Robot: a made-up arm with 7 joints. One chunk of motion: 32 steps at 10 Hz.
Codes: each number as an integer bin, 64 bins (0 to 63) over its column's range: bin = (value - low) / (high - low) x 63, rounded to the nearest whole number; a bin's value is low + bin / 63 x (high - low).
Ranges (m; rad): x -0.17..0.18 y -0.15..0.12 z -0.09..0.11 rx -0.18..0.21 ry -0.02..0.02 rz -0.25..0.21
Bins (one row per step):
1: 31 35 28 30 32 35
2: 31 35 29 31 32 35
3: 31 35 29 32 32 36
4: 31 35 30 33 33 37
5: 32 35 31 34 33 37
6: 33 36 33 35 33 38
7: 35 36 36 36 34 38
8: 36 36 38 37 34 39
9: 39 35 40 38 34 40
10: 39 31 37 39 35 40
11: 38 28 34 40 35 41
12: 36 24 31 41 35 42
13: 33 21 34 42 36 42
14: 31 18 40 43 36 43
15: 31 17 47 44 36 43
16: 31 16 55 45 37 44
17: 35 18 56 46 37 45
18: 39 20 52 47 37 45
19: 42 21 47 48 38 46
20: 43 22 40 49 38 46
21: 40 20 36 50 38 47
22: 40 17 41 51 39 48
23: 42 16 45 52 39 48
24: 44 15 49 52 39 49
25: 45 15 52 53 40 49
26: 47 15 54 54 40 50
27: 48 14 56 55 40 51
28: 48 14 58 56 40 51
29: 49 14 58 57 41 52
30: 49 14 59 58 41 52
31: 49 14 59 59 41 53
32: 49 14 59 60 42 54
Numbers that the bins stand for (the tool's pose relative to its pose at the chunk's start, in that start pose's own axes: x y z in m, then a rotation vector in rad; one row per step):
1: 0.0022 0.0000 -0.0011 0.0057 0.0003 0.0056
2: 0.0022 0.0000 0.0021 0.0119 0.0003 0.0056
3: 0.0022 0.0000 0.0021 0.0181 0.0003 0.0129
4: 0.0022 0.0000 0.0052 0.0243 0.0010 0.0202
5: 0.0078 0.0000 0.0084 0.0305 0.0010 0.0202
6: 0.0133 0.0043 0.0148 0.0367 0.0010 0.0275
7: 0.0244 0.0043 0.0243 0.0429 0.0016 0.0275
8: 0.0300 0.0043 0.0306 0.0490 0.0016 0.0348
9: 0.0467 0.0000 0.0370 0.0552 0.0016 0.0421
10: 0.0467 -0.0171 0.0275 0.0614 0.0022 0.0421
11: 0.0411 -0.0300 0.0179 0.0676 0.0022 0.0494
12: 0.0300 -0.0471 0.0084 0.0738 0.0022 0.0567
13: 0.0133 -0.0600 0.0179 0.0800 0.0029 0.0567
14: 0.0022 -0.0729 0.0370 0.0862 0.0029 0.0640
15: 0.0022 -0.0771 0.0592 0.0924 0.0029 0.0640
16: 0.0022 -0.0814 0.0846 0.0986 0.0035 0.0713
17: 0.0244 -0.0729 0.0878 0.1048 0.0035 0.0786
18: 0.0467 -0.0643 0.0751 0.1110 0.0035 0.0786
19: 0.0633 -0.0600 0.0592 0.1171 0.0041 0.0859
20: 0.0689 -0.0557 0.0370 0.1233 0.0041 0.0859
21: 0.0522 -0.0643 0.0243 0.1295 0.0041 0.0932
22: 0.0522 -0.0771 0.0402 0.1357 0.0048 0.1005
23: 0.0633 -0.0814 0.0529 0.1419 0.0048 0.1005
24: 0.0744 -0.0857 0.0656 0.1419 0.0048 0.1078
25: 0.0800 -0.0857 0.0751 0.1481 0.0054 0.1078
26: 0.0911 -0.0857 0.0814 0.1543 0.0054 0.1151
27: 0.0967 -0.0900 0.0878 0.1605 0.0054 0.1224
28: 0.0967 -0.0900 0.0941 0.1667 0.0054 0.1224
29: 0.1022 -0.0900 0.0941 0.1729 0.0060 0.1297
30: 0.1022 -0.0900 0.0973 0.1790 0.0060 0.1297
31: 0.1022 -0.0900 0.0973 0.1852 0.0060 0.1370
32: 0.1022 -0.0900 0.0973 0.1914 0.0067 0.1443

